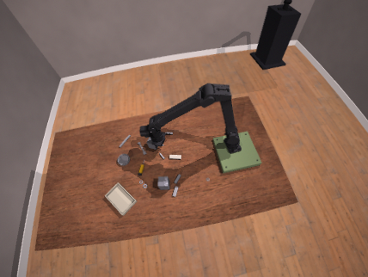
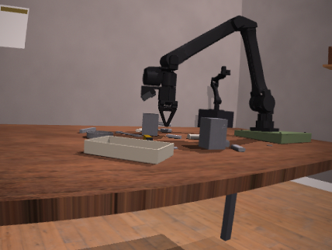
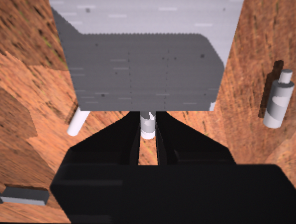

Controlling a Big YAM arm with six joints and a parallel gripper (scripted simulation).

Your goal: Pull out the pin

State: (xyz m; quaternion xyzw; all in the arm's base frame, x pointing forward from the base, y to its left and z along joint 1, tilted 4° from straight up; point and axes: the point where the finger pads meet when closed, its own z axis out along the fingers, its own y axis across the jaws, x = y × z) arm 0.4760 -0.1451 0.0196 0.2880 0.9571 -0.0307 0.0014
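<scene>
Now: hand 2 cm short of the light grey pin and 1 cm to the left of it. Round my hand: white cylinder (10 cm to the left, 7 cm behind, 4 cm below); then grey block (28 cm to the left, 3 cm ahead, 1 cm above); then yellow-handled tool (17 cm ahead, 12 cm to the left, 3 cm below).
</scene>
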